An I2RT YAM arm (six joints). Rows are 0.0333 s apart.
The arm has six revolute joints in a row. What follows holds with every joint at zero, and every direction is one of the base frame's. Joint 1 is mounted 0.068 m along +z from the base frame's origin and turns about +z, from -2.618 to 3.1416 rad. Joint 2 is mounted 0.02 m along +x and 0.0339 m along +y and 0.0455 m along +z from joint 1 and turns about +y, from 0 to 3.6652 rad. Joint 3 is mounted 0.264 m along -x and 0.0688 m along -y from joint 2 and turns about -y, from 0 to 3.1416 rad. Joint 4 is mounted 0.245 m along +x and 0.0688 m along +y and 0.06 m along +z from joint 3 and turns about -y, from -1.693 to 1.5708 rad. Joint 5 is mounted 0.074 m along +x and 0.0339 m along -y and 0.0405 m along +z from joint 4 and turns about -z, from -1.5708 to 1.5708 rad. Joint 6 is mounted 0.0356 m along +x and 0.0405 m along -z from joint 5 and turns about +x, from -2.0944 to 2.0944 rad. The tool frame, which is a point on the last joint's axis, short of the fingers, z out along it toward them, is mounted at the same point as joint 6; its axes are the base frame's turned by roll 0, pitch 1.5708 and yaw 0 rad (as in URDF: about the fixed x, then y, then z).
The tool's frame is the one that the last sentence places.
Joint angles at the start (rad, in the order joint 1, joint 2, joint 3, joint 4, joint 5, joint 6):
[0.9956 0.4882 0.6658 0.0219 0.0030 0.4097]
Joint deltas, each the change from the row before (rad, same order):
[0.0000 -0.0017 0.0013 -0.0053 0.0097 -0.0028]
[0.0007 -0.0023 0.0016 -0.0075 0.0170 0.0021]
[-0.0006 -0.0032 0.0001 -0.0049 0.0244 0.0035]
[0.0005 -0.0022 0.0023 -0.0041 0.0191 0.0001]
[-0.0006 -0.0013 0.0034 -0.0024 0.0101 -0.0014]
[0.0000 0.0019 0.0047 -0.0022 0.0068 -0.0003]
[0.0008 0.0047 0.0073 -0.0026 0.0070 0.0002]
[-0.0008 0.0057 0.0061 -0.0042 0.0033 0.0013]
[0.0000 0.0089 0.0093 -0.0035 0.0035 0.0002]
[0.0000 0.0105 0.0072 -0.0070 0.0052 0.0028]
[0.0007 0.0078 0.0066 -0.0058 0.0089 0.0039]
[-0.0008 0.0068 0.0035 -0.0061 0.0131 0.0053]
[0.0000 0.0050 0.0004 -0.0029 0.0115 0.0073]
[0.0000 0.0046 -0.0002 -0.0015 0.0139 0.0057]
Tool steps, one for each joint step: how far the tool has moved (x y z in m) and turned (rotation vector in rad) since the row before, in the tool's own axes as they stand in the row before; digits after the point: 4 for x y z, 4 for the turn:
[-0.0003 -0.0003 -0.0005 0.0098 -0.0017 -0.0028]
[-0.0003 -0.0004 -0.0006 0.0164 -0.0032 0.0022]
[-0.0004 -0.0009 -0.0007 0.0235 -0.0085 0.0033]
[-0.0009 -0.0003 -0.0006 0.0169 -0.0078 0.0002]
[-0.0012 0.0000 -0.0005 0.0089 -0.0064 -0.0013]
[-0.0011 0.0002 0.0001 0.0060 -0.0033 -0.0002]
[-0.0015 0.0006 0.0006 0.0057 -0.0025 0.0004]
[-0.0008 0.0002 0.0009 0.0053 0.0018 0.0008]
[-0.0014 0.0007 0.0015 0.0044 0.0014 -0.0001]
[-0.0002 0.0001 0.0020 0.0089 0.0073 0.0017]
[-0.0005 0.0001 0.0014 0.0103 0.0030 0.0032]
[0.0002 -0.0006 0.0014 0.0165 0.0028 0.0040]
[0.0007 -0.0006 0.0011 0.0135 0.0020 0.0063]
[0.0007 -0.0007 0.0011 0.0152 -0.0002 0.0048]

